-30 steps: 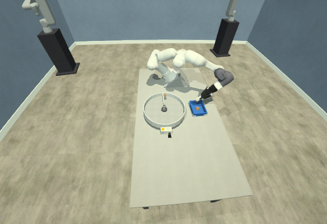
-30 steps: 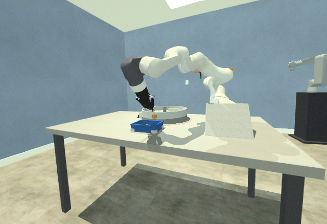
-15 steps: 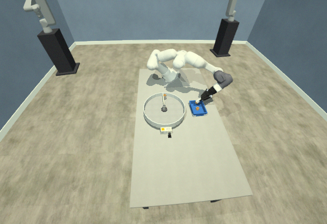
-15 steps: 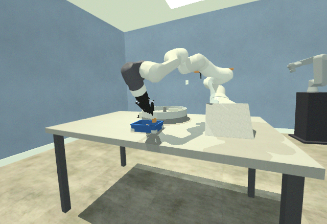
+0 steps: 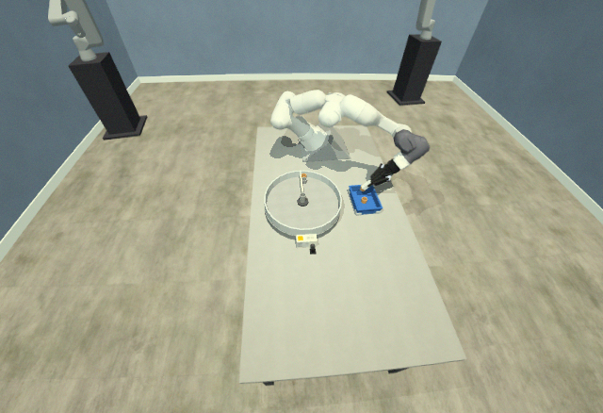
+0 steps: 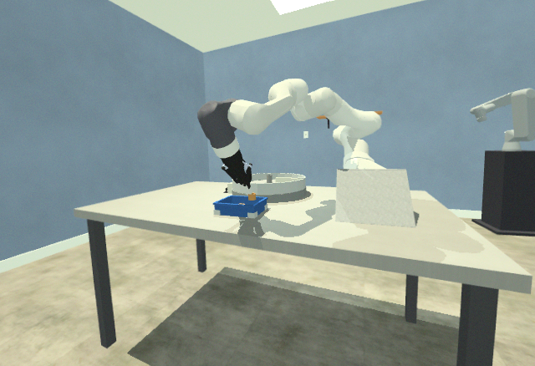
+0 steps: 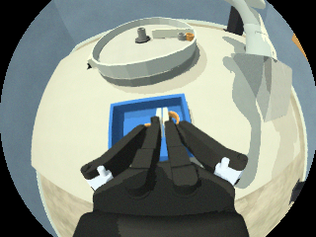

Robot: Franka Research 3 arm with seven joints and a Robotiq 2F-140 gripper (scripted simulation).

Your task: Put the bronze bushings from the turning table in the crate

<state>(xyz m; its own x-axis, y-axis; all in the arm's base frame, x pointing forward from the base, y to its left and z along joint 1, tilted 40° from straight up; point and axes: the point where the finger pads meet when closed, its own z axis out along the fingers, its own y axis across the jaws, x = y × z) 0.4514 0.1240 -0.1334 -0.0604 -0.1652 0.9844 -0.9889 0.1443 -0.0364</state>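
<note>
The crate lies 8 cm below my hand, 4 cm ahead of it and 1 cm to the right of it. Round my hand: turning table: 38 cm to the right, 5 cm below, 1 cm ahead.
</note>
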